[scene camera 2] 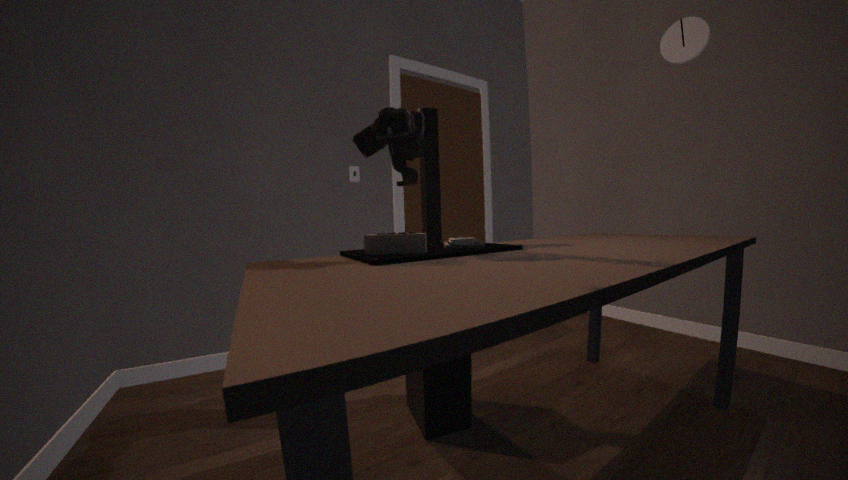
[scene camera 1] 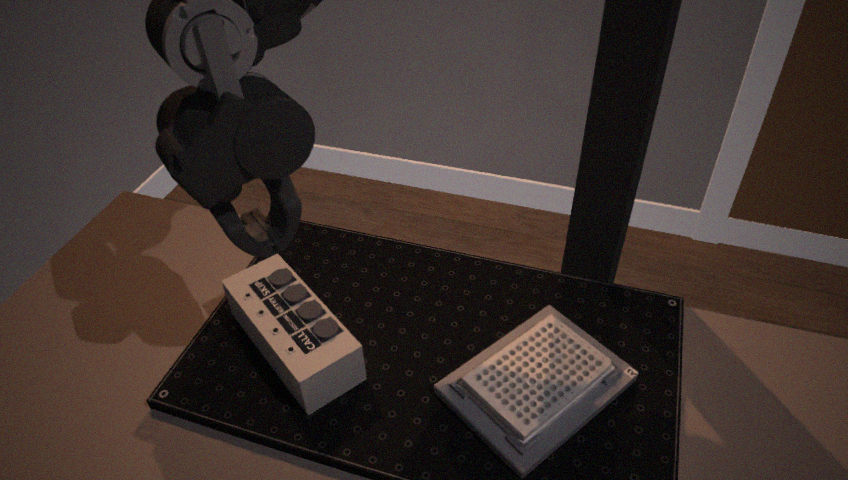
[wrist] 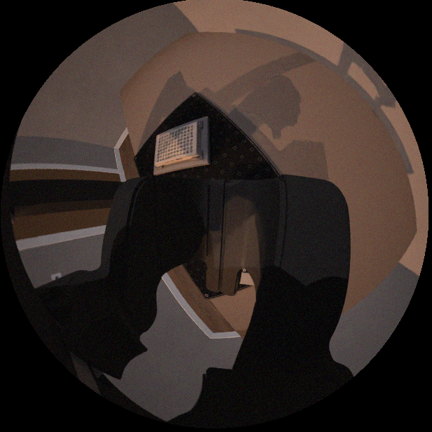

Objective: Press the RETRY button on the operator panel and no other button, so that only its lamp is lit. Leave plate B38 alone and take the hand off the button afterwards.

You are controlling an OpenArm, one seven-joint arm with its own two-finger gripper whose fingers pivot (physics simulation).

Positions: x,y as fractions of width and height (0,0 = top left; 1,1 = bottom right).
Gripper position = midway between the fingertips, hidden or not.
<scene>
my gripper: scene camera 2 0.48,0.39; scene camera 1 0.31,0.49; wrist 0.53,0.55
</scene>
